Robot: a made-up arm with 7 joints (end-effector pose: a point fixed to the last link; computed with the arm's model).
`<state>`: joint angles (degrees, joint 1 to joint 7).
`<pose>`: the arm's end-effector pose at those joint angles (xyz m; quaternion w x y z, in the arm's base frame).
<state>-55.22 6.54 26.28 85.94 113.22 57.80 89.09</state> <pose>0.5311 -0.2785 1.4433 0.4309 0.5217 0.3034 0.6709</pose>
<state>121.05 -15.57 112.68 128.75 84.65 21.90 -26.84</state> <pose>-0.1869 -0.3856 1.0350 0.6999 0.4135 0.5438 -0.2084</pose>
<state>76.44 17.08 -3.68 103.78 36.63 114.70 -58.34</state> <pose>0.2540 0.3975 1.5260 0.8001 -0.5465 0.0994 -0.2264</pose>
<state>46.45 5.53 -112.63 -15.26 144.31 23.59 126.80</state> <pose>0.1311 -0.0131 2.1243 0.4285 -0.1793 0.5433 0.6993</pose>
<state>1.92 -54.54 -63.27 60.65 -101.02 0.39 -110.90</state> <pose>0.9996 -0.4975 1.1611 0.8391 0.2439 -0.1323 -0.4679</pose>
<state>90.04 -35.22 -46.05 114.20 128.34 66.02 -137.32</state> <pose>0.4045 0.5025 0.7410 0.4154 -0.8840 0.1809 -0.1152</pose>
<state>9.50 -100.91 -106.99 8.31 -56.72 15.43 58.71</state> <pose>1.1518 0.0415 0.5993 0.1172 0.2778 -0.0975 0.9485</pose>
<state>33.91 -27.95 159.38 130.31 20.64 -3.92 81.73</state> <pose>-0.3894 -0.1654 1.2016 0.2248 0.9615 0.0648 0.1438</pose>
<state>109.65 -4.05 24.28 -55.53 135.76 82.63 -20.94</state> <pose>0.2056 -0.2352 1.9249 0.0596 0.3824 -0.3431 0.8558</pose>
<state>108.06 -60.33 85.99 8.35 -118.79 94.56 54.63</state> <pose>-0.3019 0.8007 1.6810 0.7572 -0.4528 -0.0457 0.4685</pose>
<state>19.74 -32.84 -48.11 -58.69 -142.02 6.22 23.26</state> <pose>0.0685 0.5101 1.6874 0.0653 0.6657 0.2094 -0.7132</pose>
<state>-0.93 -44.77 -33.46 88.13 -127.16 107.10 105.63</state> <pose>0.8696 -0.1996 0.8252 0.1320 -0.6581 0.6774 -0.3010</pose>
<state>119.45 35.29 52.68 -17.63 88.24 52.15 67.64</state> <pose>0.4397 -0.5806 1.8493 0.4386 0.1001 0.5654 -0.6913</pose>
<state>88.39 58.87 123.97 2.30 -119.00 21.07 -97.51</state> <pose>0.1699 -1.1078 1.4234 0.7313 -0.0625 -0.1306 -0.6665</pose>
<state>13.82 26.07 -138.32 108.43 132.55 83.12 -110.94</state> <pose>-0.2866 -0.6510 0.9491 0.1975 0.5307 0.6518 -0.5045</pose>
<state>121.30 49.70 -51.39 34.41 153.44 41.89 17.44</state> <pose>0.5449 -0.2329 1.9400 0.1215 0.1235 -0.3732 0.9114</pose>
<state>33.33 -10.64 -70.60 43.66 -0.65 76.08 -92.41</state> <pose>0.5176 -0.1990 1.9272 0.2249 0.5402 -0.1482 0.7973</pose>
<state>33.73 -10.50 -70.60 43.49 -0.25 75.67 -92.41</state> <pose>0.5164 -0.1970 1.9288 0.2181 0.5414 -0.1487 0.7982</pose>
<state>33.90 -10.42 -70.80 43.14 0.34 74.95 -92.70</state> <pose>0.5137 -0.1973 1.9311 0.2152 0.5434 -0.1504 0.7974</pose>
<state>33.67 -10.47 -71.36 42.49 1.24 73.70 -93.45</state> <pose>0.5089 -0.2015 1.9347 0.2189 0.5466 -0.1541 0.7935</pose>
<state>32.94 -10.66 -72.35 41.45 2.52 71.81 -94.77</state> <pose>0.5010 -0.2100 1.9400 0.2304 0.5511 -0.1599 0.7859</pose>
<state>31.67 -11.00 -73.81 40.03 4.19 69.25 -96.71</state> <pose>0.4897 -0.2227 1.9469 0.2502 0.5571 -0.1675 0.7739</pose>
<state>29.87 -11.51 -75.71 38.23 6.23 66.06 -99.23</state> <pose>0.4754 -0.2381 1.9549 0.2774 0.5647 -0.1761 0.7571</pose>
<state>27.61 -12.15 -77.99 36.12 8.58 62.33 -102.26</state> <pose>0.4582 -0.2548 1.9639 0.3103 0.5737 -0.1849 0.7352</pose>
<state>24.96 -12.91 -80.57 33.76 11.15 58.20 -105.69</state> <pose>0.4393 -0.2708 1.9732 0.3473 0.5837 -0.1927 0.7082</pose>
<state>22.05 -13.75 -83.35 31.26 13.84 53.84 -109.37</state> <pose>0.4199 -0.2850 1.9824 0.3861 0.5945 -0.1989 0.6767</pose>
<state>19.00 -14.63 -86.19 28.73 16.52 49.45 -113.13</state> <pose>0.4014 -0.2966 1.9908 0.4246 0.6057 -0.2032 0.6416</pose>
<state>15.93 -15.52 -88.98 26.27 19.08 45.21 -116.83</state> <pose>0.3853 -0.3054 1.9981 0.4613 0.6166 -0.2054 0.6040</pose>
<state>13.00 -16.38 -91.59 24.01 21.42 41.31 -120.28</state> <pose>0.3724 -0.3120 2.0037 0.4942 0.6270 -0.2061 0.5658</pose>
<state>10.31 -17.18 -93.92 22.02 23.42 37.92 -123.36</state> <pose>0.3630 -0.3169 2.0078 0.5227 0.6360 -0.2058 0.5291</pose>
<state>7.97 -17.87 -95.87 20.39 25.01 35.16 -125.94</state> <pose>0.3563 -0.3209 2.0104 0.5461 0.6431 -0.2052 0.4960</pose>
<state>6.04 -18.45 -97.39 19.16 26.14 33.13 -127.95</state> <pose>0.3520 -0.3244 2.0118 0.5647 0.6480 -0.2048 0.4682</pose>
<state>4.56 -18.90 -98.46 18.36 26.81 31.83 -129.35</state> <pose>0.3494 -0.3277 2.0122 0.5785 0.6506 -0.2053 0.4470</pose>
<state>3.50 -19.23 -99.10 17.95 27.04 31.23 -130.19</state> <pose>0.3479 -0.3309 2.0119 0.5886 0.6510 -0.2065 0.4325</pose>
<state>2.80 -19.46 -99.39 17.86 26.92 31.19 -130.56</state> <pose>0.3472 -0.3339 2.0113 0.5958 0.6496 -0.2085 0.4237</pose>
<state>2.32 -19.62 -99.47 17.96 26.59 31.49 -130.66</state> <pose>0.3467 -0.3366 2.0104 0.6013 0.6471 -0.2108 0.4186</pose>
